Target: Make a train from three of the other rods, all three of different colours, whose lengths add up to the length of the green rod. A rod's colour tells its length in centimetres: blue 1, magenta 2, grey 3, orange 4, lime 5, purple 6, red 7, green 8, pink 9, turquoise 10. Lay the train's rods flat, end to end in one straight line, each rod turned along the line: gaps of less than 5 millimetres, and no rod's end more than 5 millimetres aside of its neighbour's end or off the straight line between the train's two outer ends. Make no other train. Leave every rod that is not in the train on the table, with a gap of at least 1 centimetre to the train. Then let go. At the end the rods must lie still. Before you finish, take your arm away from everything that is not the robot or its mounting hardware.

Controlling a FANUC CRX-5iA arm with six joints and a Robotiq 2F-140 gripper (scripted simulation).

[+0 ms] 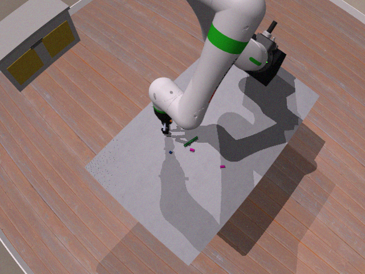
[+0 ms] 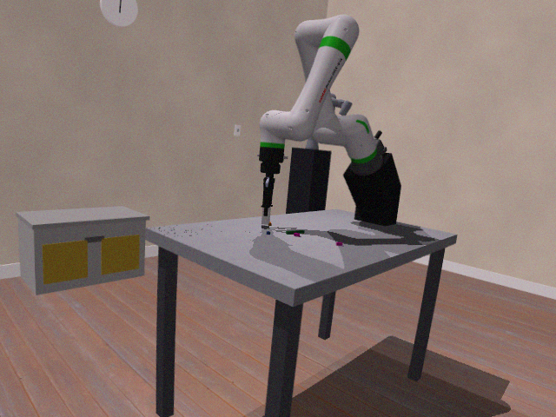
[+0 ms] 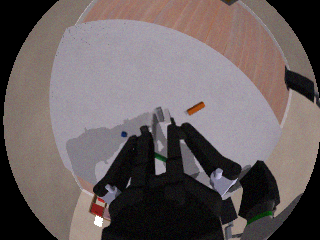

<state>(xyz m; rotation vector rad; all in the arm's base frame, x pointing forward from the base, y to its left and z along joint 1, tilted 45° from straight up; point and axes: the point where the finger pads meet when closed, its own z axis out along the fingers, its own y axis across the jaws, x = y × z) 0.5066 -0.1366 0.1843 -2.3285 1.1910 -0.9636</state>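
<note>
Now: the grey rod 50 mm below my hand. From my hand the other things lie so: small blue rod 60 mm ahead, 80 mm to the left, 50 mm below; orange rod 70 mm behind, 40 mm to the right, 50 mm below; green rod 40 mm behind, 120 mm to the left, 50 mm below.
</note>
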